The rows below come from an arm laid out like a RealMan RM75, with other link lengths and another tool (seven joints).
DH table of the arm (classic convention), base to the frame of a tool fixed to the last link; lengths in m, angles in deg. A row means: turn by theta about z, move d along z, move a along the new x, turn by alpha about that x. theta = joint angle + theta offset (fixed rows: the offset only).
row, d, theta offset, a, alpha
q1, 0.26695, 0, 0, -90
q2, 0, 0, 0, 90
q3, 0.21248, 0, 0, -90
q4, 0, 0, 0, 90
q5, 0.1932, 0, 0, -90
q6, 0, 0, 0, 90
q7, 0.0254, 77, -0.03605, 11.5
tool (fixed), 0.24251, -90, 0, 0
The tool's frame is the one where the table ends.
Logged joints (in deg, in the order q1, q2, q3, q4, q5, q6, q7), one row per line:
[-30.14, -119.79, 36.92, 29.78, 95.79, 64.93, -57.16]
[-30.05, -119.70, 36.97, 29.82, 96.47, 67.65, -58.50]
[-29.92, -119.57, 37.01, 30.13, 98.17, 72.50, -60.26]
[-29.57, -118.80, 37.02, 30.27, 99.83, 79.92, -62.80]
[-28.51, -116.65, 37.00, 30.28, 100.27, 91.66, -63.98]
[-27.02, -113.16, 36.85, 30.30, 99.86, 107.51, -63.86]
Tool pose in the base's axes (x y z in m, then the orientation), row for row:
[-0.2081, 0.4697, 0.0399, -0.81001, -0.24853, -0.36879, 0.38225]
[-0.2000, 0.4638, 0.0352, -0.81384, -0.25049, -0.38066, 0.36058]
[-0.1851, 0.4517, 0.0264, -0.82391, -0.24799, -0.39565, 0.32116]
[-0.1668, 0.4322, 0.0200, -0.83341, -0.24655, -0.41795, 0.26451]
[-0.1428, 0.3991, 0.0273, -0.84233, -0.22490, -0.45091, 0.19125]
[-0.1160, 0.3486, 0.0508, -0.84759, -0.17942, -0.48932, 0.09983]
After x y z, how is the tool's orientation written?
As a quaternion, x y z w.
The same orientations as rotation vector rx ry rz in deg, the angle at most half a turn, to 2 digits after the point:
[-118.38, -36.32, -53.90]
[-120.17, -36.99, -56.21]
[-124.00, -37.32, -59.55]
[-129.04, -38.18, -64.71]
[-135.55, -36.19, -72.56]
[-143.57, -30.39, -82.88]

